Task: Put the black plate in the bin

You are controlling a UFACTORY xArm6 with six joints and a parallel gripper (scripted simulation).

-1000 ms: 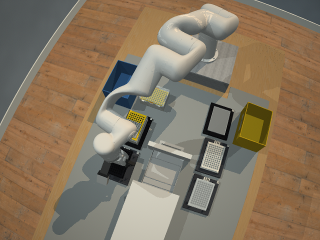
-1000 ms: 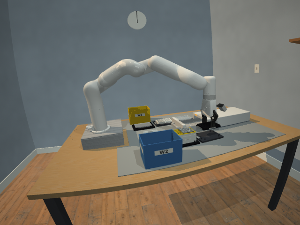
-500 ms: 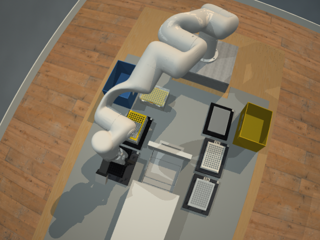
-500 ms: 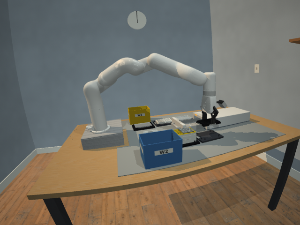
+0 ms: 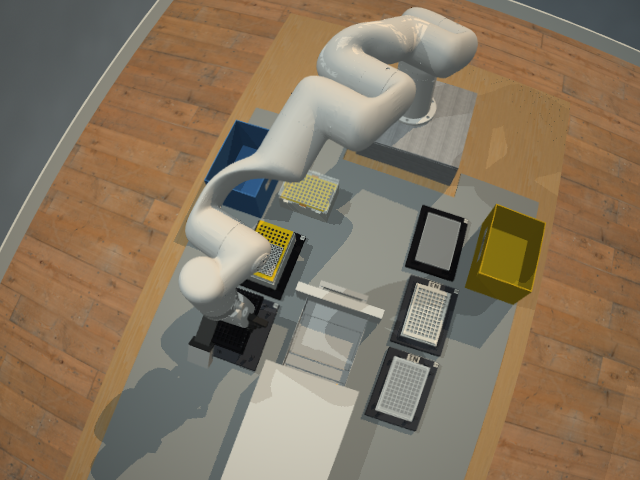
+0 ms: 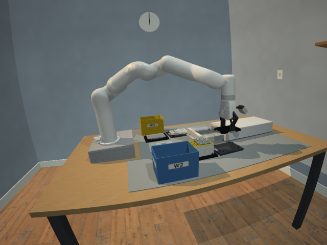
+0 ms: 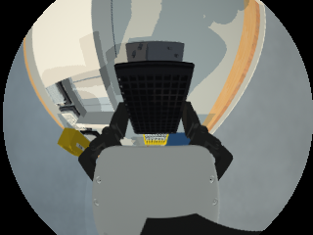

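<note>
My gripper is now 530 mm to the right of the yellow waste bin W1, 340 mm past it and 100 mm above it. Round my hand: yellow-topped tip box (180 mm behind, 80 mm below); then black plate (10 mm below); then work nest N2 (130 mm below).
</note>
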